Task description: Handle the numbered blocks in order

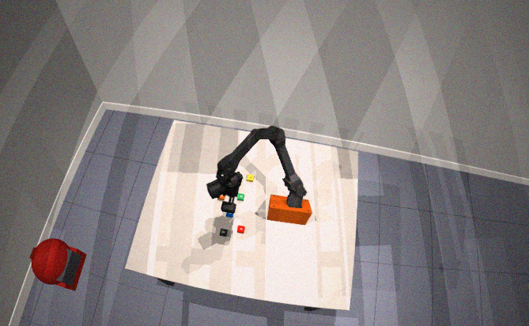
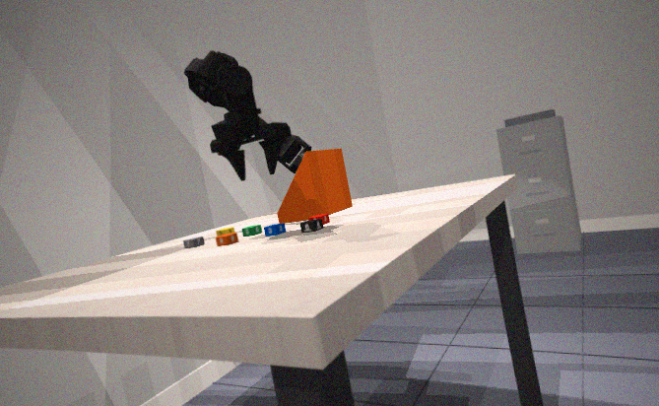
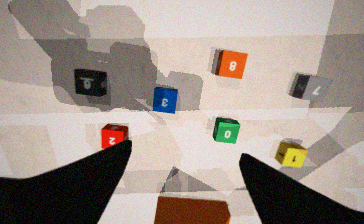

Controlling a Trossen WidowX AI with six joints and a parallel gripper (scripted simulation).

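Right now my gripper tip is 120 mm above the green block, 70 mm to the left of it and 40 mm past it. Also, from my gripper tip: red block (120 mm below, 100 mm to the left, 50 mm behind); then orange block (120 mm below, 60 mm to the right, 60 mm ahead); then blue block (120 mm below, 30 mm to the left, 10 mm ahead).
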